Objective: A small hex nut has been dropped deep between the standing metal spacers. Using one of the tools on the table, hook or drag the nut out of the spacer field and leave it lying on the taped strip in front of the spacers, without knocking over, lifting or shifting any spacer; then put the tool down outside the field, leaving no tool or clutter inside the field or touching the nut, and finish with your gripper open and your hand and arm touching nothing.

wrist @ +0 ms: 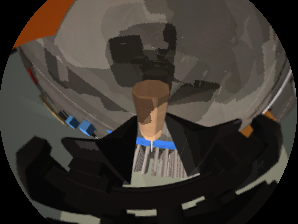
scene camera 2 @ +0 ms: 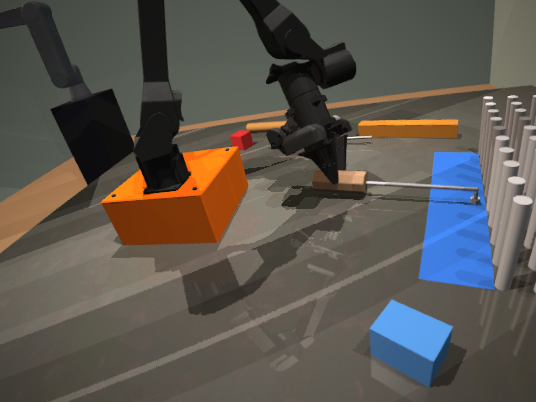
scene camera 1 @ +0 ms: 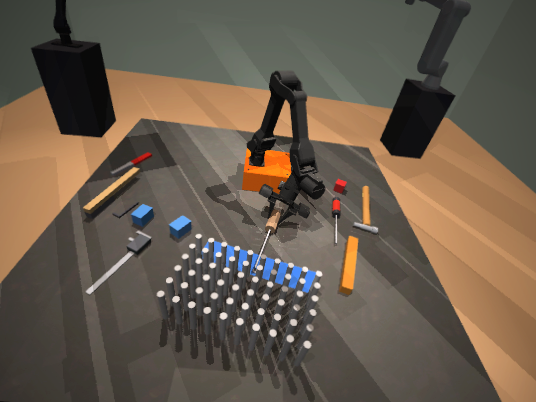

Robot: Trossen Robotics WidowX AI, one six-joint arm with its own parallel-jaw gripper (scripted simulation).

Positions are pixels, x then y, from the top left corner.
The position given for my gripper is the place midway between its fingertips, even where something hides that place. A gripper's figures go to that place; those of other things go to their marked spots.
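Distances from the lens: my gripper [scene camera 2: 339, 180] is 0.56 m from the lens, a hook tool [scene camera 2: 356, 182] 0.54 m from the lens.
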